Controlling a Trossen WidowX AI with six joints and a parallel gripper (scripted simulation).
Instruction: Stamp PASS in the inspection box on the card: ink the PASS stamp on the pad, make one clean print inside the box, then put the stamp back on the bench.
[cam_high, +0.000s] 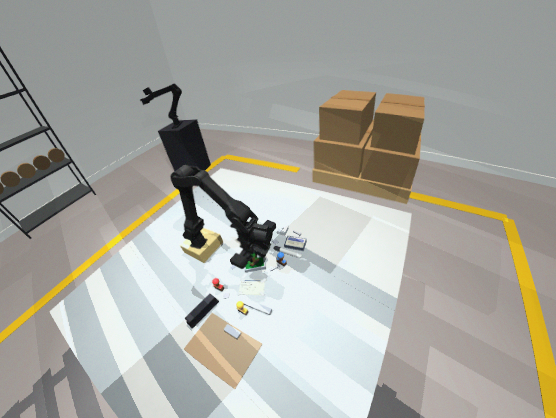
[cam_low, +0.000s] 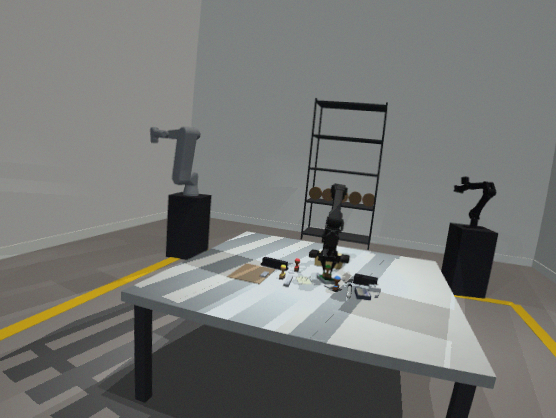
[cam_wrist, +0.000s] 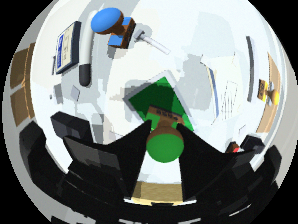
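The green-knobbed stamp lies right at my gripper tip. Round my gripper tip: green ink pad 30 mm below; then blue-knobbed stamp 110 mm ahead, 40 mm to the left, 20 mm below; then white card 30 mm ahead, 100 mm to the right, 40 mm below.
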